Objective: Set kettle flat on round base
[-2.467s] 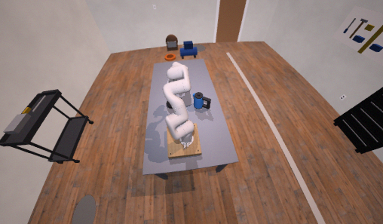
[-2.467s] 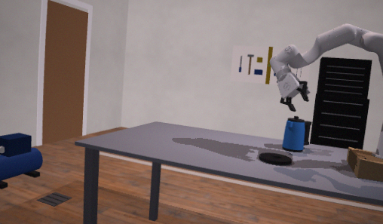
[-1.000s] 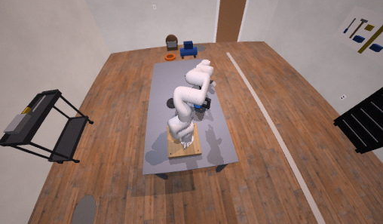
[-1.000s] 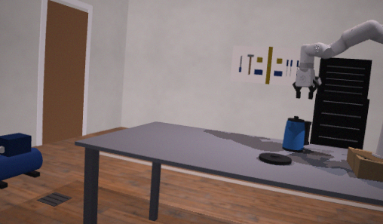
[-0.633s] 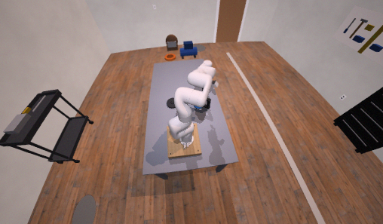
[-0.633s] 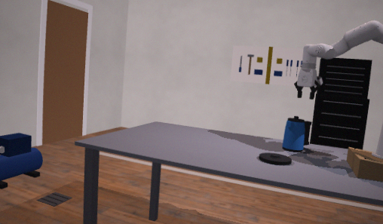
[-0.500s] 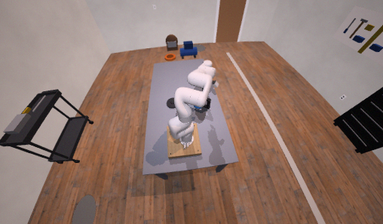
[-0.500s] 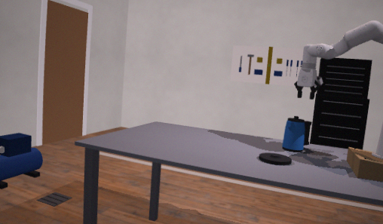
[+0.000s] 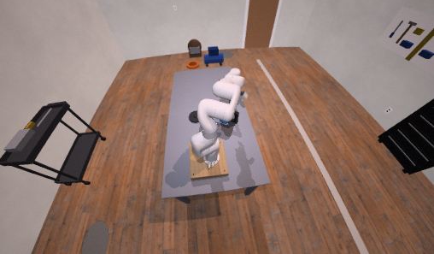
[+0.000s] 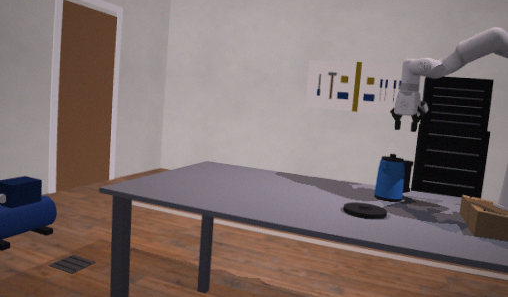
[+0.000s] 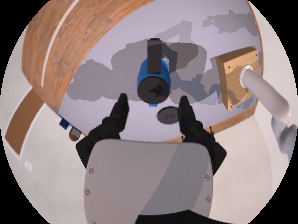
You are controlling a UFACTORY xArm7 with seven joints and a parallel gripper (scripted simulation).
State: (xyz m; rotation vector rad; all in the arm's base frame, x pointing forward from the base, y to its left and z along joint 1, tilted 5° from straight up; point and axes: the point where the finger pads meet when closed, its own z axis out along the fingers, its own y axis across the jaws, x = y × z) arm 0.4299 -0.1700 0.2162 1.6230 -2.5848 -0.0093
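The blue kettle is 21 cm below my hand, 3 cm to the left of it and 1 cm ahead of it. From my hand the other things lie so: black round base 36 cm to the left, 29 cm below, 6 cm ahead.
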